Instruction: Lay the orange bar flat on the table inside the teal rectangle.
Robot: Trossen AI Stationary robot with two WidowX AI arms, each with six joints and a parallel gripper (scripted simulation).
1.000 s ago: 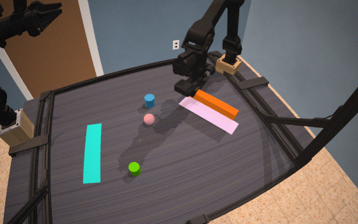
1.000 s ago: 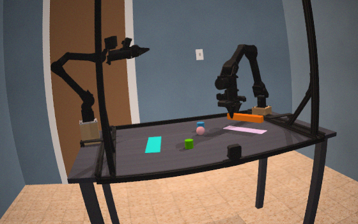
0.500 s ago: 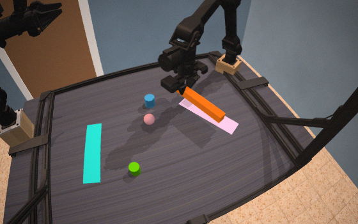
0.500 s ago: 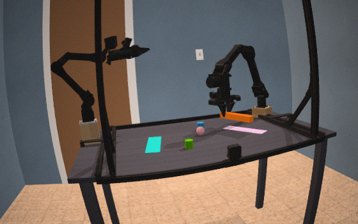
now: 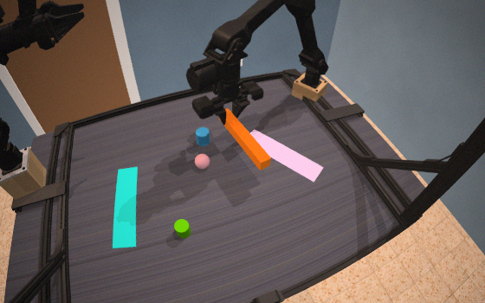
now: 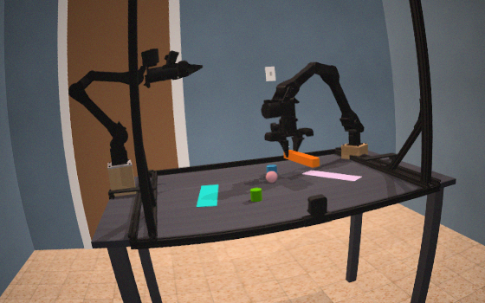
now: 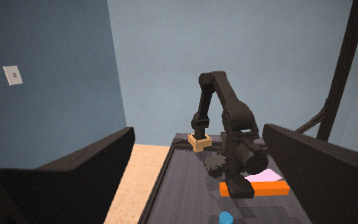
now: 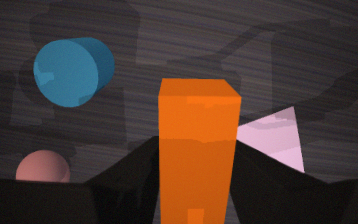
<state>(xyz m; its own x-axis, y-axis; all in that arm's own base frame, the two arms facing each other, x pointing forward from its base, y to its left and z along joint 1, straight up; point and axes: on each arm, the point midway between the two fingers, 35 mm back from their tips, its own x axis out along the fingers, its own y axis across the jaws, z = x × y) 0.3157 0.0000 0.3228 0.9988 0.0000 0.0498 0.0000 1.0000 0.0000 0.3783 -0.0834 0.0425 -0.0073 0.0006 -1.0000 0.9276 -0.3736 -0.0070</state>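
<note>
Now: right hand 80 mm past the orange bar, 10 mm to the left of it and 30 mm above it. The rest, counted from my right hand: blue cylinder: 20 mm ahead, 70 mm to the left, 80 mm below; then lavender rectangle: 120 mm behind, 110 mm to the right, 100 mm below; then pink ball: 60 mm behind, 110 mm to the left, 80 mm below.
My left gripper is now 19 cm past the orange bar, 34 cm to the left of it and 36 cm above it. From my left hand the other things lie so: teal rectangle 21 cm behind, 1 cm to the left, 43 cm below; then blue cylinder 9 cm behind, 26 cm to the right, 42 cm below; then pink ball 17 cm behind, 23 cm to the right, 41 cm below.
</note>
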